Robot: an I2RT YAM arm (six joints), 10 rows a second.
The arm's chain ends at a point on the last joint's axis. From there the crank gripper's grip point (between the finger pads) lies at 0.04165 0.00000 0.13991 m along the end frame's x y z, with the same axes.
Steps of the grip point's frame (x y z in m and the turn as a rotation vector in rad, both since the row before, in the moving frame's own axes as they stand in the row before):
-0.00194, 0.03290, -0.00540, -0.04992, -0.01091, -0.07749
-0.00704, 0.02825, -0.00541, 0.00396, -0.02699, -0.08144
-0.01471, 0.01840, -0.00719, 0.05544, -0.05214, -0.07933
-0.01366, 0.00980, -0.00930, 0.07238, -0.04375, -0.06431
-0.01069, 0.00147, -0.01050, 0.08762, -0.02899, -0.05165
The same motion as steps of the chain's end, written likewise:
-0.00056, 0.02908, -0.00575, -0.04992, -0.01091, -0.07749
-0.00309, 0.03204, -0.00647, 0.00396, -0.02699, -0.08144
-0.00693, 0.02921, -0.00886, 0.05544, -0.05214, -0.07933
-0.00710, 0.02245, -0.01052, 0.07238, -0.04375, -0.06431
-0.00625, 0.01580, -0.01102, 0.08762, -0.02899, -0.05165

